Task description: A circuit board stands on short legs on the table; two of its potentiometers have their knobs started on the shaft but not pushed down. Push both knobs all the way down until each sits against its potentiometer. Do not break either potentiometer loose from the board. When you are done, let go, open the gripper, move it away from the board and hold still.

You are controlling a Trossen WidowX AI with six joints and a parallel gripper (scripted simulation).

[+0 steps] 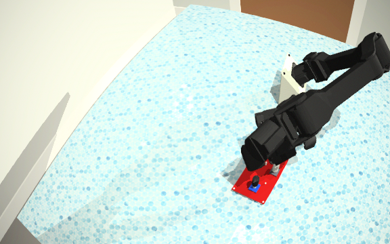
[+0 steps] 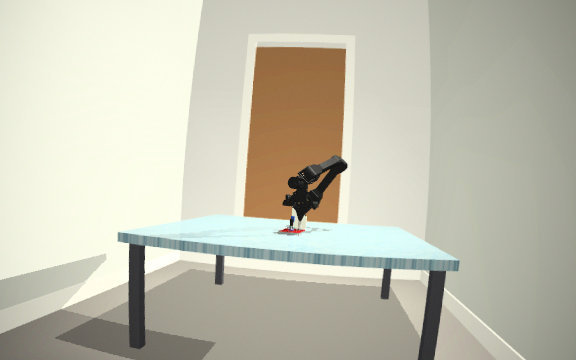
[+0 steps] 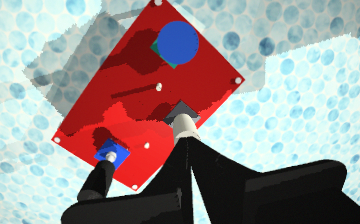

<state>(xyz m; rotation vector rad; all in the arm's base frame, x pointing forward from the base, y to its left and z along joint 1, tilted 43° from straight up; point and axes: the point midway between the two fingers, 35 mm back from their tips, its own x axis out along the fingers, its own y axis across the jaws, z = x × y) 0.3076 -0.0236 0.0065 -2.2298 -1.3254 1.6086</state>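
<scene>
Now: the cream knob 1 cm below my gripper tip.
</scene>
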